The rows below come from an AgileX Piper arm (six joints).
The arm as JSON. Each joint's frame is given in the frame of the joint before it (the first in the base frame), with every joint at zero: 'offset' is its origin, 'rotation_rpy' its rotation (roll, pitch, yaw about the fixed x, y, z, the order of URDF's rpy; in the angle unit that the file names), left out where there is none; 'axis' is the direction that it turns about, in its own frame. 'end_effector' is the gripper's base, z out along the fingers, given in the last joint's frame.
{
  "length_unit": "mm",
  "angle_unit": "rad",
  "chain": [
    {
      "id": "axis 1",
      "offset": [
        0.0,
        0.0,
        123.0
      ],
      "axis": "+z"
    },
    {
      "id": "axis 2",
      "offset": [
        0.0,
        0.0,
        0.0
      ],
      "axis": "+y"
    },
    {
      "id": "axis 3",
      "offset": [
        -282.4,
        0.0,
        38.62
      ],
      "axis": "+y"
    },
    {
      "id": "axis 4",
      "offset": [
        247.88,
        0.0,
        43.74
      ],
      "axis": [
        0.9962,
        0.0,
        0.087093
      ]
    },
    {
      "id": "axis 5",
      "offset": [
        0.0,
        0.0,
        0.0
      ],
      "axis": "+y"
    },
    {
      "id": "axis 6",
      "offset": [
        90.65,
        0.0,
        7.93
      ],
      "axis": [
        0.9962,
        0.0,
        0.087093
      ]
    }
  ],
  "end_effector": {
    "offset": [
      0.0,
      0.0,
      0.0
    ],
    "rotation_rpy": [
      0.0,
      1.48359,
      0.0
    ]
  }
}
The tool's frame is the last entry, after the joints.
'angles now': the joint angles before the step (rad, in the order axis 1, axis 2, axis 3, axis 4, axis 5, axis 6). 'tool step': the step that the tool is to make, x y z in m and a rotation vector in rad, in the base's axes. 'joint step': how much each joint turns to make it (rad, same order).
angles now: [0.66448, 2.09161, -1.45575, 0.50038, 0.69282, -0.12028]
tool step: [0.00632, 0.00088, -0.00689, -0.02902, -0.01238, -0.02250]
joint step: [-0.00001, 0.02723, -0.02280, -0.05442, -0.01270, 0.05200]
